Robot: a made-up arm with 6 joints.
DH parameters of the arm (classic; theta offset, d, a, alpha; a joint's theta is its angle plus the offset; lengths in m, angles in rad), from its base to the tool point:
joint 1: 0 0.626 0.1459 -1.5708
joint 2: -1.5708 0 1.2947 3.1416
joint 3: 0 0 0.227 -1.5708
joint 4: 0 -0.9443 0 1.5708
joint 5: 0 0 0 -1.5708
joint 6: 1.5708 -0.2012 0 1.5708
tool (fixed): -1.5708 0 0 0
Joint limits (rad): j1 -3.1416..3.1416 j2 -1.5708..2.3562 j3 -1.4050..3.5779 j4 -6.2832..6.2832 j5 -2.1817..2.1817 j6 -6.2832..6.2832
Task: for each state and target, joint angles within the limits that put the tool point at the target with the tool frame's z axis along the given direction. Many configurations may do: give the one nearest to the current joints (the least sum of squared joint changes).
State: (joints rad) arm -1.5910 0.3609 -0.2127 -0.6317 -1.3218 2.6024
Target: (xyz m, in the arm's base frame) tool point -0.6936 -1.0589 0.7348 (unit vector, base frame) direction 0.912 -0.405 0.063
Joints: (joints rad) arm -2.1391 0.6156 -0.6207 0.0786 -1.1964 1.6877
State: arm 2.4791 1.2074 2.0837 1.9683 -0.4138 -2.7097
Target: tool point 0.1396 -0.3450 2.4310 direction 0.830 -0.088 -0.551
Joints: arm 1.8891 0.3819 2.7770 1.9158 -0.1304 -2.7918
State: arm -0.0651 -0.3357 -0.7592 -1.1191 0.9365 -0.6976
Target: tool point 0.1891 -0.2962 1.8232 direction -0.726 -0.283 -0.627
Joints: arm -0.5608 -0.7652 -0.7925 -1.1597 0.9523 -0.9902
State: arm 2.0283 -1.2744 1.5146 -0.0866 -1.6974 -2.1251
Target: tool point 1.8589 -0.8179 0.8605 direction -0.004 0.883 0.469
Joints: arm 2.7792 -1.3309 1.8273 -0.5586 -1.7044 -1.9045
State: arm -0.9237 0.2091 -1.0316 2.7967 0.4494 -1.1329
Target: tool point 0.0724 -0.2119 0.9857 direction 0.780 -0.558 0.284
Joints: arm -1.5683 -0.6298 -1.4050 2.6598 0.8802 -1.8347
